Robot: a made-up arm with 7 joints.
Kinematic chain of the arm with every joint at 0, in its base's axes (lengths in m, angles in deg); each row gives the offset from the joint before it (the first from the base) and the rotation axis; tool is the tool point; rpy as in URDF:
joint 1: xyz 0 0 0.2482 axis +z
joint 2: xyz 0 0 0 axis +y
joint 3: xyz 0 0 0.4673 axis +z
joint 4: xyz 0.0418 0 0 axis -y
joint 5: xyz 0.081 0 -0.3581 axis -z
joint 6: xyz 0 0 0 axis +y
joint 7: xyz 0.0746 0 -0.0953 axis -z
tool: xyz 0 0 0 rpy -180 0 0
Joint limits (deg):
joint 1: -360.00..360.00
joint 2: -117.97..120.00
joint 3: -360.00..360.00
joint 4: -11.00..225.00
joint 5: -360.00..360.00
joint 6: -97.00..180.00
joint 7: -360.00..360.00
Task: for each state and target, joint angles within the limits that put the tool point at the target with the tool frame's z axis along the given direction. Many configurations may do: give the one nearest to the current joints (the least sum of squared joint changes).
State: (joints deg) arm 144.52 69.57 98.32 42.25 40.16 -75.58 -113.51
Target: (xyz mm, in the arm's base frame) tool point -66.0 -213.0 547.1 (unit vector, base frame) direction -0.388 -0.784 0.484
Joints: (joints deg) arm 137.04 18.71 140.09 16.66 23.22 -97.00 -113.51
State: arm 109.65 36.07 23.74 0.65 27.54 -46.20 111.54
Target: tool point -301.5 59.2 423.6 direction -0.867 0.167 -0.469
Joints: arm 130.93 -6.27 32.37 13.12 -9.81 -44.21 111.54
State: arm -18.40 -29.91 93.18 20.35 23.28 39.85 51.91
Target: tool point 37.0 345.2 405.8 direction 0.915 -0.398 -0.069
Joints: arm -20.41 -83.08 66.30 30.94 -7.30 32.79 51.91
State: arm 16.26 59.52 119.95 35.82 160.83 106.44 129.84
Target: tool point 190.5 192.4 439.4 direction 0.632 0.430 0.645
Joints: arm -22.97 87.23 122.79 11.99 169.47 104.64 129.84
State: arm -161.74 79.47 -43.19 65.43 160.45 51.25 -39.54
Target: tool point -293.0 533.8 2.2 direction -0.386 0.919 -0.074
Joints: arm -193.45 87.65 -57.51 66.25 202.80 64.32 -39.54
